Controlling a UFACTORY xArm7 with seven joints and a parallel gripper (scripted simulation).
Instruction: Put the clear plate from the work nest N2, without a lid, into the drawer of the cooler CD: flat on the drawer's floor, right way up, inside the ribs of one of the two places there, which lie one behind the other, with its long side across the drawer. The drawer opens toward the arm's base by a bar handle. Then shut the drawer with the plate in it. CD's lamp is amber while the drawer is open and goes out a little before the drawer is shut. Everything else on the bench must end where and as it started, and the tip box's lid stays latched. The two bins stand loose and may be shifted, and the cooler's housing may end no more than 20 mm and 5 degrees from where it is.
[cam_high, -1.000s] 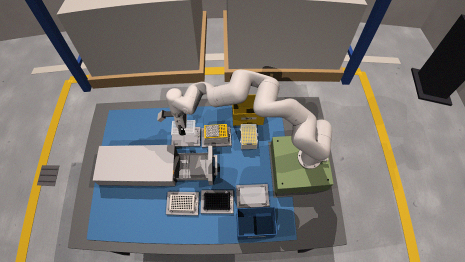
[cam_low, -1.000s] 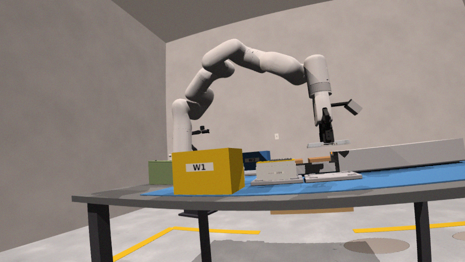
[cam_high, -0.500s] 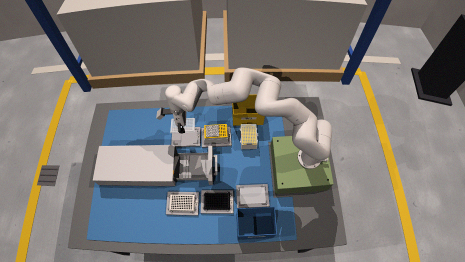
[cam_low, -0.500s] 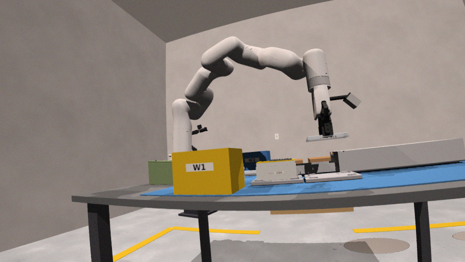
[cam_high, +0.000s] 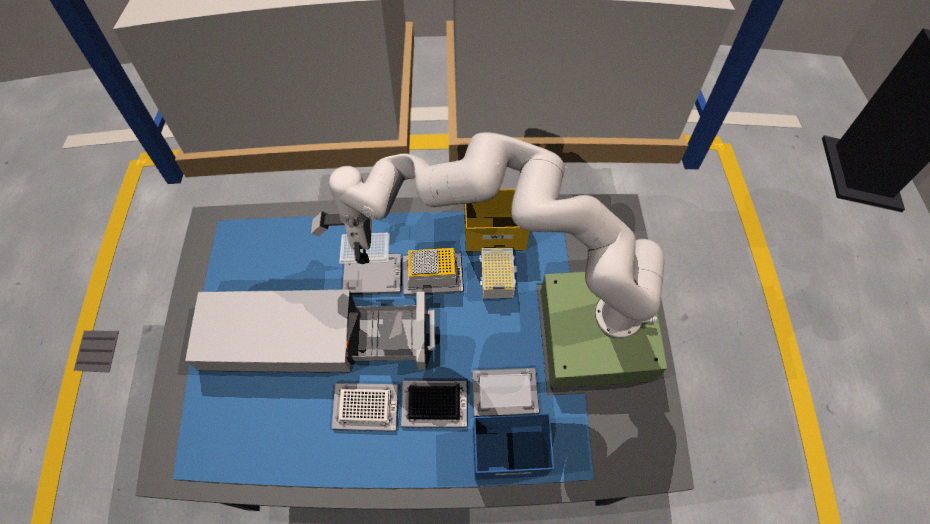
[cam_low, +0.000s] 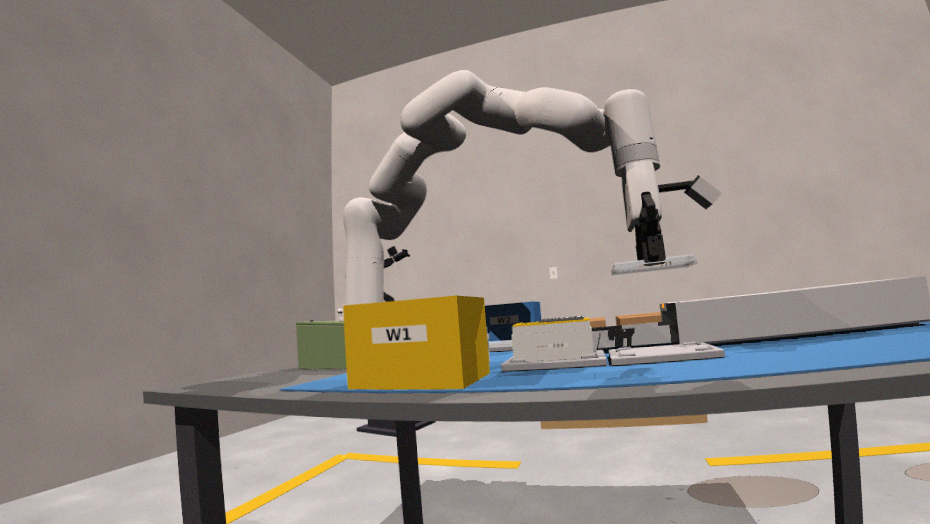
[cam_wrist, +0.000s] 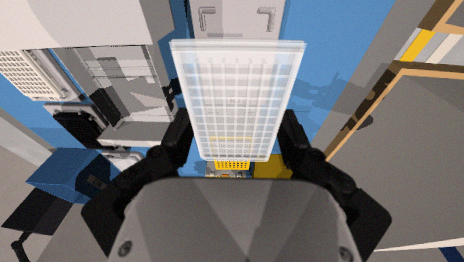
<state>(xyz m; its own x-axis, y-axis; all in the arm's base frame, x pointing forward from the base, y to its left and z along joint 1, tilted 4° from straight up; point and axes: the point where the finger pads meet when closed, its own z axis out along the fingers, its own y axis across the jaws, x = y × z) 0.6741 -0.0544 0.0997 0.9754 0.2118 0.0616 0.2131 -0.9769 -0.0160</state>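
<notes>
My gripper is now 7 cm past the drawer, 18 cm to the right of it and 14 cm above it. The rest, counted from my hand: black plate: 25 cm behind, 33 cm to the left, 14 cm below; yellow bin W1: 32 cm behind, 20 cm to the right, 12 cm below; white plate: 8 cm behind, 38 cm to the left, 14 cm below.
</notes>
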